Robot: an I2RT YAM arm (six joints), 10 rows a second.
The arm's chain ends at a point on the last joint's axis. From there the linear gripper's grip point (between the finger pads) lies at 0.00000 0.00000 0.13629 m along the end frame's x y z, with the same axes.
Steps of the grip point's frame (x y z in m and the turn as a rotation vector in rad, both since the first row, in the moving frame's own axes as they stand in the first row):
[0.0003, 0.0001, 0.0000, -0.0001, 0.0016, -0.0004]
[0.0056, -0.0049, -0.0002, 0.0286, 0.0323, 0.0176]
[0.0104, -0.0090, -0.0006, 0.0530, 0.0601, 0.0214]
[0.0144, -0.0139, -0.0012, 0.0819, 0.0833, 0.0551]
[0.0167, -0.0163, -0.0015, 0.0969, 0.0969, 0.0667]
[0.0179, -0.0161, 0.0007, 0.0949, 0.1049, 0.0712]
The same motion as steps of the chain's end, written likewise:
[0.0001, 0.0001, 0.0000, -0.0001, 0.0016, -0.0004]
[0.0012, -0.0010, -0.0001, 0.0286, 0.0323, 0.0176]
[0.0021, -0.0019, -0.0002, 0.0530, 0.0601, 0.0214]
[0.0028, -0.0031, -0.0003, 0.0819, 0.0833, 0.0551]
[0.0031, -0.0036, -0.0002, 0.0969, 0.0969, 0.0667]
[0.0032, -0.0037, 0.0021, 0.0949, 0.1049, 0.0712]

